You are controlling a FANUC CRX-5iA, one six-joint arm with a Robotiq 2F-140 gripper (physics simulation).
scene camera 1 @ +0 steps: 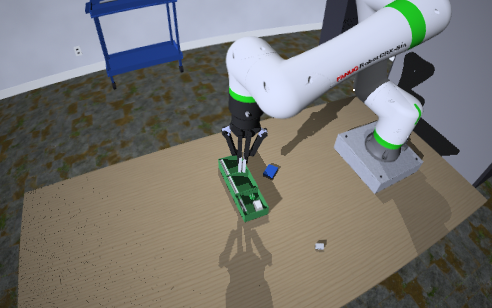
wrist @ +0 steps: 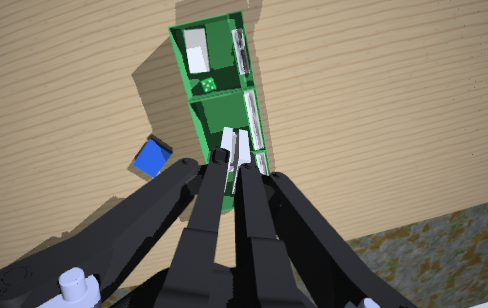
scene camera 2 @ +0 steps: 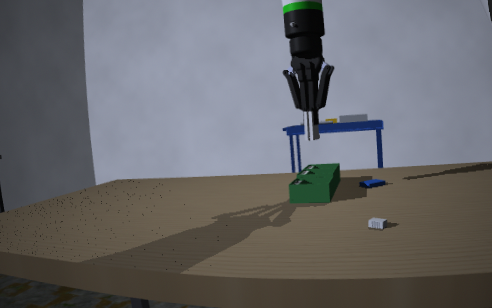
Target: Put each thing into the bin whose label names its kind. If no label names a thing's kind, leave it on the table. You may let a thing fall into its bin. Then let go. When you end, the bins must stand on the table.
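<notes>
My gripper is shut on a small thin dark grey thing, mostly hidden between the pale fingertips; its kind cannot be told. It hangs above the green three-compartment bin block, which stands on the table. The wrist view shows the fingers over its middle and far compartments. The labels are too slanted to read. A white box and a green die lie in the end compartment nearest scene camera 1. A blue block lies beside the bins.
A small white block with dark marks lies on the table, apart from the bins. The arm's grey base stands at the table's right side in scene camera 1. A blue cart stands beyond the table.
</notes>
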